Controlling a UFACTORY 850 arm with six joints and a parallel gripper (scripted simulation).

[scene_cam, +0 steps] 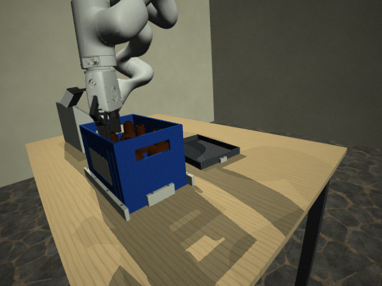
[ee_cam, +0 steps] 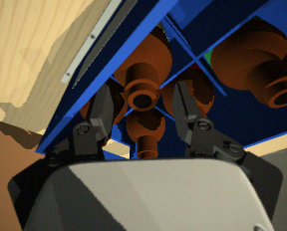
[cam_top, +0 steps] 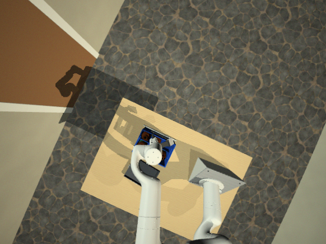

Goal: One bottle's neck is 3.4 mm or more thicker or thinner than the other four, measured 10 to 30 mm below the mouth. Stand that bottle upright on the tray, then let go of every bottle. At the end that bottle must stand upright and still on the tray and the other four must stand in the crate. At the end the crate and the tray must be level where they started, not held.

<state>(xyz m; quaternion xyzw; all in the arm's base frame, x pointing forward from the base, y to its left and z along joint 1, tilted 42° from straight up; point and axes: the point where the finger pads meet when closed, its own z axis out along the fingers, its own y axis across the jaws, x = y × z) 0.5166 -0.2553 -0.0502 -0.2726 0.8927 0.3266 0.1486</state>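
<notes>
Now: hand 90 mm above the blue crate, 50 mm to the right of it and 10 mm short of it. From my hand the other things lie so: brown bottle: 110 mm to the left, 80 mm below, 70 mm behind; dark tray: 330 mm to the left, 160 mm below, 40 mm ahead.
</notes>
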